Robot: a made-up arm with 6 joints.
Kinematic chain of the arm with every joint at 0, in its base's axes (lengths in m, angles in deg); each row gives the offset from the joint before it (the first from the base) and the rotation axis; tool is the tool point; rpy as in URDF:
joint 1: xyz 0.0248 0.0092 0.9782 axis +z
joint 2: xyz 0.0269 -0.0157 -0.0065 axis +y
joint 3: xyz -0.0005 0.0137 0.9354 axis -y
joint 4: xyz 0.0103 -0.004 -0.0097 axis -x
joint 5: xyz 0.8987 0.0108 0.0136 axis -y
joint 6: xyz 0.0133 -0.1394 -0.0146 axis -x
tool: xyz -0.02 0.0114 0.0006 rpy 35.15 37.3 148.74
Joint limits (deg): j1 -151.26..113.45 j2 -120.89..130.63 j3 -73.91..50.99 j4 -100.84..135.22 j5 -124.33..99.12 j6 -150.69..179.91
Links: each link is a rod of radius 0.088 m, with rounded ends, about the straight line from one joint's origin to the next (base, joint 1, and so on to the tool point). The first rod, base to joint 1, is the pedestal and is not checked.
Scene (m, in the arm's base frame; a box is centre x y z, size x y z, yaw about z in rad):
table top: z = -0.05
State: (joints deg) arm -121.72 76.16 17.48 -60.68 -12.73 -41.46
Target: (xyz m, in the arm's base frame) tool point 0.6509 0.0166 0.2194
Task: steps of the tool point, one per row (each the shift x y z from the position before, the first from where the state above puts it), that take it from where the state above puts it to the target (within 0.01 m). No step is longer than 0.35 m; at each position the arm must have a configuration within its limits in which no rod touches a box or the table.
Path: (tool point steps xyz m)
1: 0.3060 -0.0812 -0.0447
2: 0.2999 0.0015 -0.0378
3: 0.2727 0.0752 -0.0307
4: 0.2283 0.1353 -0.0236
5: 0.1724 0.1783 -0.0166
6: 0.1105 0.2018 -0.0093
7: 0.0488 0.2070 -0.0024
8: -0.0078 0.1951 0.0046
9: -0.0549 0.1697 0.0111

